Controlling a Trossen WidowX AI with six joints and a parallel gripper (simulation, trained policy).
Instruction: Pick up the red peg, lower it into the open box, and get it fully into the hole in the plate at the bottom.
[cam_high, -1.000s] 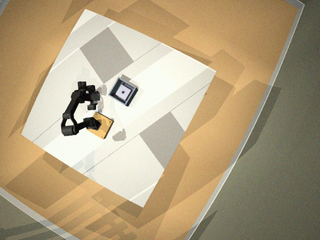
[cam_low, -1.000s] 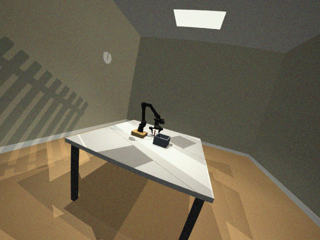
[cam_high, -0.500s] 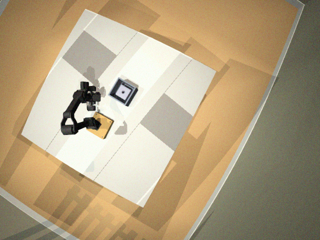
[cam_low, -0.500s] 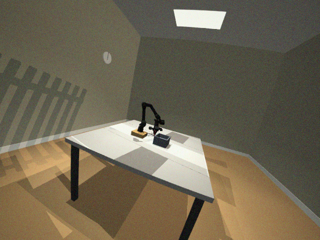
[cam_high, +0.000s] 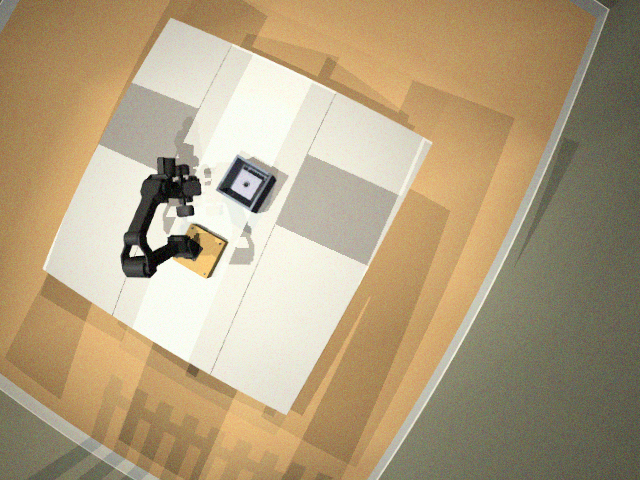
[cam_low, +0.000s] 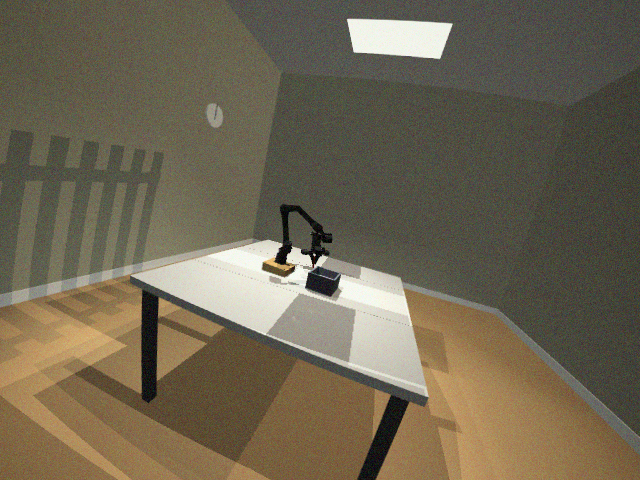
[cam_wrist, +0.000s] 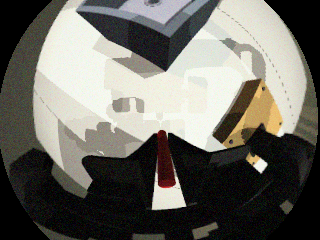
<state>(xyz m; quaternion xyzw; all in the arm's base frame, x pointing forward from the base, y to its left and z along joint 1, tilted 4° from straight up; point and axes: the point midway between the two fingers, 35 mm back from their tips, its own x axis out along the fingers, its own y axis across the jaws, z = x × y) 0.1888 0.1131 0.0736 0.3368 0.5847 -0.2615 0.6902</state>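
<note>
The plate is 140 mm ahead of my gripper tip, 160 mm to the right of it and 20 mm below it. Also, from my gripper tip: red peg: 10 mm behind, 10 mm to the left, 10 mm above; then dark box: 140 mm ahead, 160 mm to the right, 40 mm below.
</note>
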